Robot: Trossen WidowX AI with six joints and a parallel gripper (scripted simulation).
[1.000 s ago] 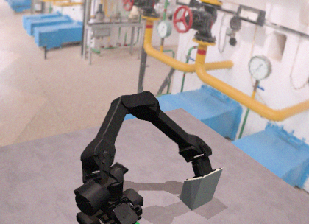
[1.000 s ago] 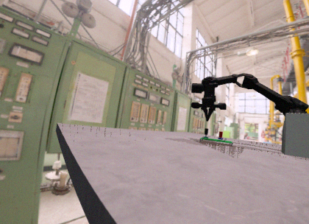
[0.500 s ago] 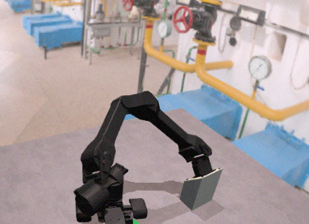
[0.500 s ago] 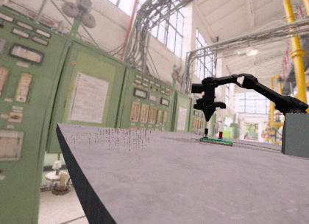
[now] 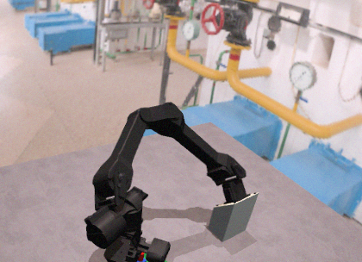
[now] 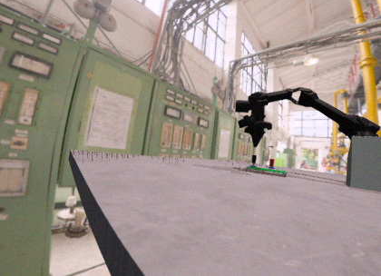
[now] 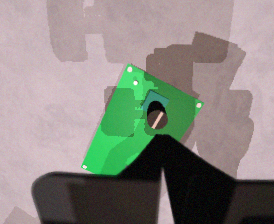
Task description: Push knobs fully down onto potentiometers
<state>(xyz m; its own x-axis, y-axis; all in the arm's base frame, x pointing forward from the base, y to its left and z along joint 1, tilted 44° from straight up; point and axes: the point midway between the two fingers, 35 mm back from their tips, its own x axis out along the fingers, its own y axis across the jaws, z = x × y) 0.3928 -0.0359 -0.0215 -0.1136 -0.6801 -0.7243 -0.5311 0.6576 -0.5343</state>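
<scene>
My gripper tip is now 5 cm above the black knob. Round my gripper tip: red knob: 7 cm behind, 6 cm below, 4 cm to the right.
</scene>
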